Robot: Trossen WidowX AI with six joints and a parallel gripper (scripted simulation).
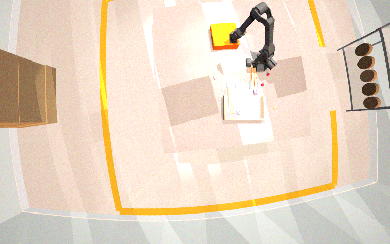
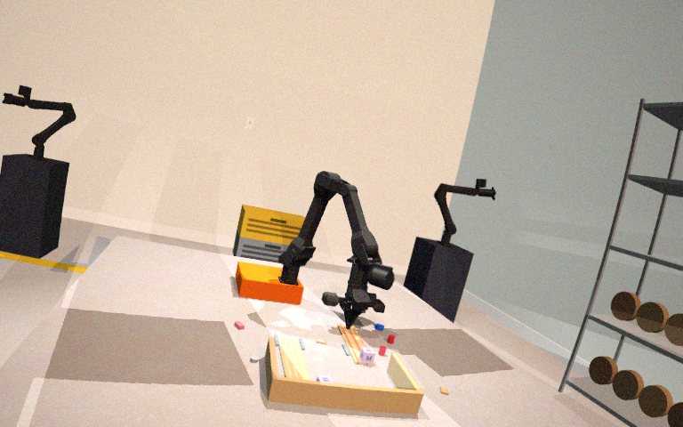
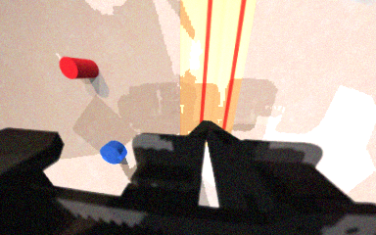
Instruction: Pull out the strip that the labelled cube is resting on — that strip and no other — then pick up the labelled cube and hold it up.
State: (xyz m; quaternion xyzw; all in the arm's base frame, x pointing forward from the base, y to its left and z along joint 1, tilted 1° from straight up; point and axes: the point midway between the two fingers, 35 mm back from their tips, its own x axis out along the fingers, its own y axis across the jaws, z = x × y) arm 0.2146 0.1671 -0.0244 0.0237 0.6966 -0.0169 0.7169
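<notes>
The strip lies 100 mm ahead of my gripper tip and 10 mm to the right of it. From my gripper tip the other things lie so: small tan block: 110 mm ahead, 110 mm to the right.
</notes>
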